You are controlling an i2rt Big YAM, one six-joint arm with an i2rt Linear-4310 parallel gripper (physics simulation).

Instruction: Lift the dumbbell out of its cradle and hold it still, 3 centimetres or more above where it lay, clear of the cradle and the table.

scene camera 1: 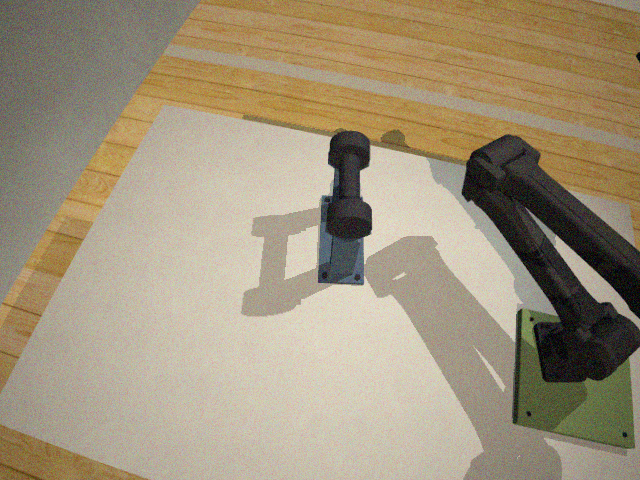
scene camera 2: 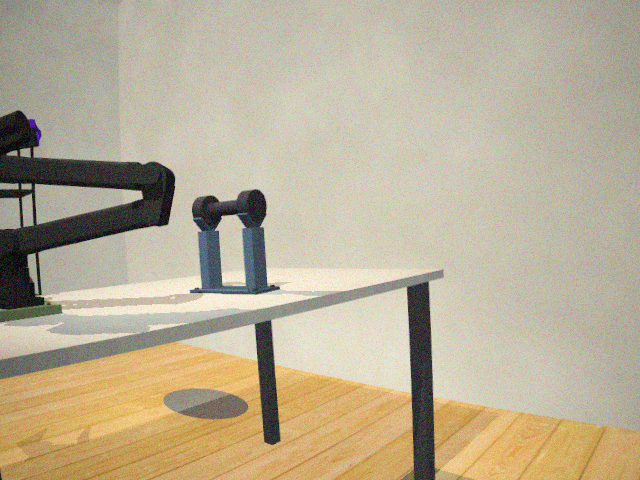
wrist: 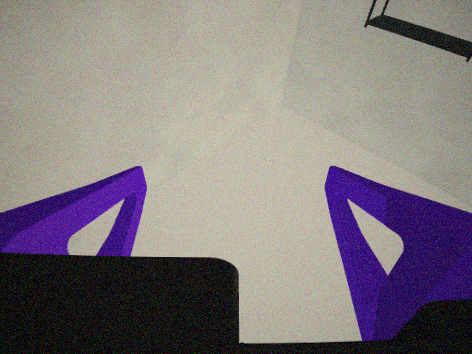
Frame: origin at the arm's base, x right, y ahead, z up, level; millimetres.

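Seen in the pictures: gripper, fingertip midpoint: (wrist: pixel 235 176); arm's base, origin of the base link: (scene camera 1: pixel 557 352) (scene camera 2: pixel 14 305).
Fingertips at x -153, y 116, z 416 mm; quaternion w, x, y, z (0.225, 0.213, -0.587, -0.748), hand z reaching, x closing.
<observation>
Offsets run from my fingertips to a thing's top centre. Level surfaces: height alone.
A dark dumbbell @[dx +407, dy +334, dz -182 mm] (scene camera 1: pixel 349 178) (scene camera 2: pixel 225 208) lies level across the two V-shaped tops of a blue cradle @[dx +407, dy +334, dz -240 mm] (scene camera 1: pixel 345 260) (scene camera 2: pixel 254 258), one round head on each post. The cradle's base plate stands on the white table. My gripper (wrist: pixel 235 176) is open, its two purple fingers wide apart with bare wall behind them in the wrist view. A small piece of purple shows at the left edge of the second scene view, behind the arm, well to the left of the dumbbell and higher than it. The dumbbell does not show in the wrist view.
The arm's folded links (scene camera 1: pixel 532 242) (scene camera 2: pixel 77 201) stand beside the cradle, with the elbow near the dumbbell in the second scene view. The arm's base stands on a green plate (scene camera 1: pixel 604 413) (scene camera 2: pixel 46 310). A thin dark rack (wrist: pixel 425 37) shows in the background. The white table @[dz -437 mm] (scene camera 1: pixel 180 361) (scene camera 2: pixel 361 279) ends beyond the cradle.
</observation>
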